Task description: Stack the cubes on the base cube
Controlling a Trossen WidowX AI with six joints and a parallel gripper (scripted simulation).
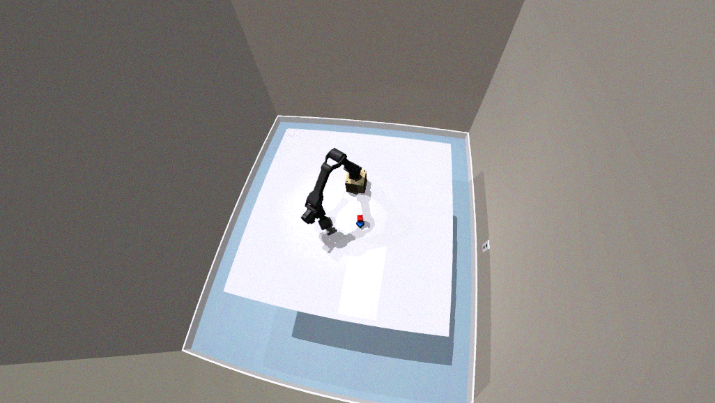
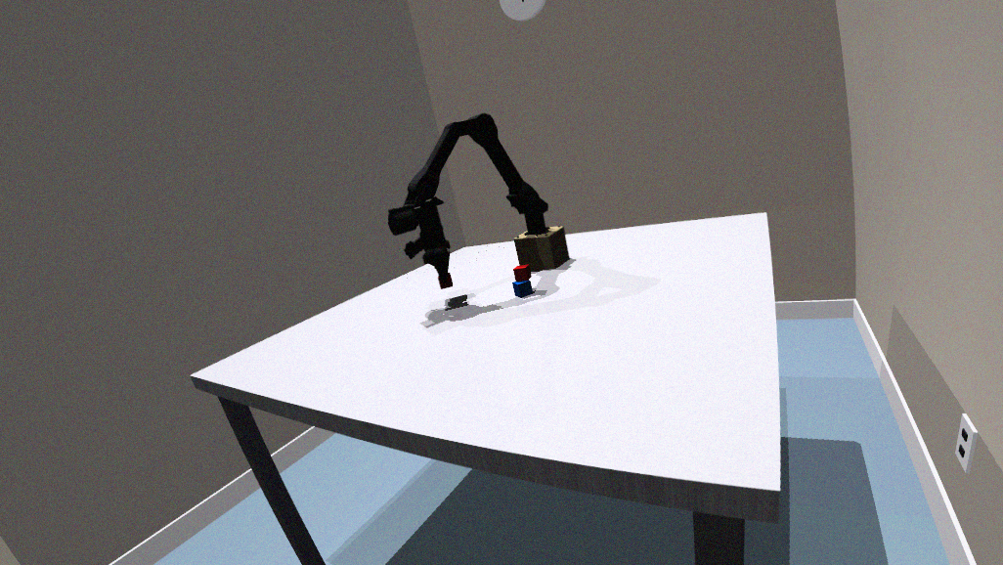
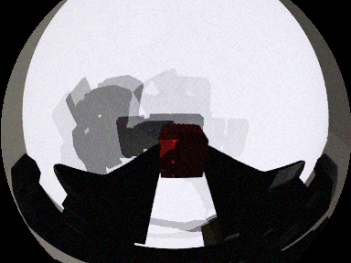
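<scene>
My gripper tip is now 22 cm to the right of the blue cube and 4 cm above it.
</scene>
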